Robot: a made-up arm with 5 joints.
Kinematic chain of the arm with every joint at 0, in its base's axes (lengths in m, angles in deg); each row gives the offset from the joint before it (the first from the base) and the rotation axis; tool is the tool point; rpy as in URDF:
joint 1: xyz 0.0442 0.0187 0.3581 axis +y
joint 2: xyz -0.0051 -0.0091 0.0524 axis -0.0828 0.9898 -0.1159
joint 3: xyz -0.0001 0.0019 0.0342 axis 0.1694 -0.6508 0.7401
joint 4: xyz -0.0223 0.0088 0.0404 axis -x
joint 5: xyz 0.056 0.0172 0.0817 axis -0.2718 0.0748 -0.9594
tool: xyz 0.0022 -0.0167 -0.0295 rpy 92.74 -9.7 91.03
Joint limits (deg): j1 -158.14..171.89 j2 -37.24..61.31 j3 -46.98..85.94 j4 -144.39..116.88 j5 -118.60..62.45
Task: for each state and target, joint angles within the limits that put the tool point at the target. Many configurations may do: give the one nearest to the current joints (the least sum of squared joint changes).
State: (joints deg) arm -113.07 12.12 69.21 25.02 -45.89
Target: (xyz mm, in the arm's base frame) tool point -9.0 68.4 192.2
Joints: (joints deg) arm -158.07 2.78 34.14 25.36 -90.51
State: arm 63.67 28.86 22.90 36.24 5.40
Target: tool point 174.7 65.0 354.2
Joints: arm 45.67 46.84 1.10 61.61 -0.61
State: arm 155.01 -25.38 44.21 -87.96 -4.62
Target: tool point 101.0 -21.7 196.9
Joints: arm 171.89 -10.44 70.86 -44.79 -3.96
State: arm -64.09 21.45 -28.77 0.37 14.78
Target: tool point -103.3 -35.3 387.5
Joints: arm -94.00 0.18 -46.98 -48.84 11.09
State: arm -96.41 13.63 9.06 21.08 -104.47
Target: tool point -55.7 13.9 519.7
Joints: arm -50.85 12.37 1.76 -39.96 -107.90
